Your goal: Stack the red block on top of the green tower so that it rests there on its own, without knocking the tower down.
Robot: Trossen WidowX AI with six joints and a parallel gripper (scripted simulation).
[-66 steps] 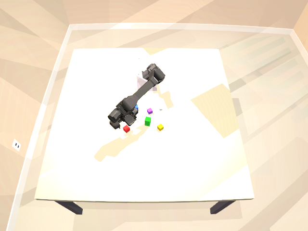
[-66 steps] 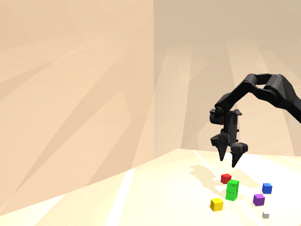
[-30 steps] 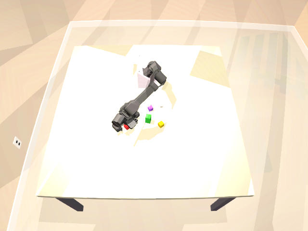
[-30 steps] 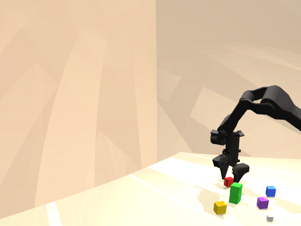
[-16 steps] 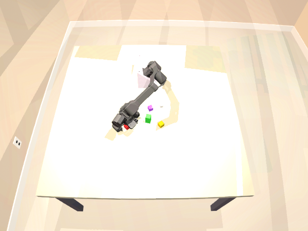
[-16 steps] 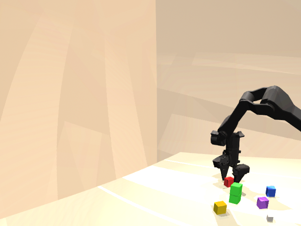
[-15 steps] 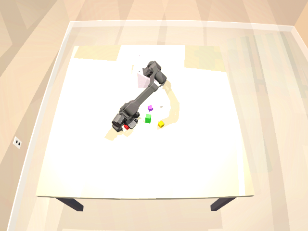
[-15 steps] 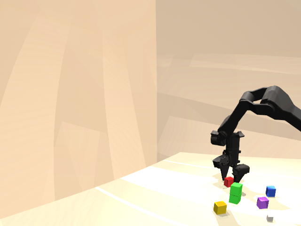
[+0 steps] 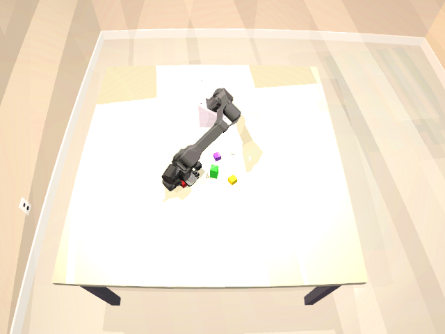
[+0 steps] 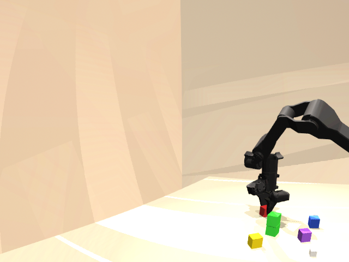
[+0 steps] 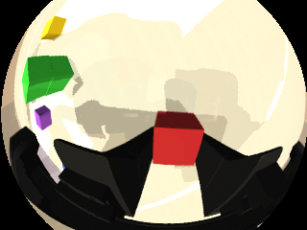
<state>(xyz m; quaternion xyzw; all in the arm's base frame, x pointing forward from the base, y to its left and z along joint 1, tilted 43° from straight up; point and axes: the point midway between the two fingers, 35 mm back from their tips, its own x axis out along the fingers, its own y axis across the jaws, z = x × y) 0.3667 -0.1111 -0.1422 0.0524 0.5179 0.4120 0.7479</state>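
Right now my gripper tip is 22 cm to the right of the yellow cube, 2 cm short of it and 1 cm below it. Also, from my gripper tip: purple cube: 17 cm to the left, 12 cm behind, 1 cm above; then blue cube: 16 cm behind, 8 cm to the left, 1 cm above; then red block: 1 cm above.
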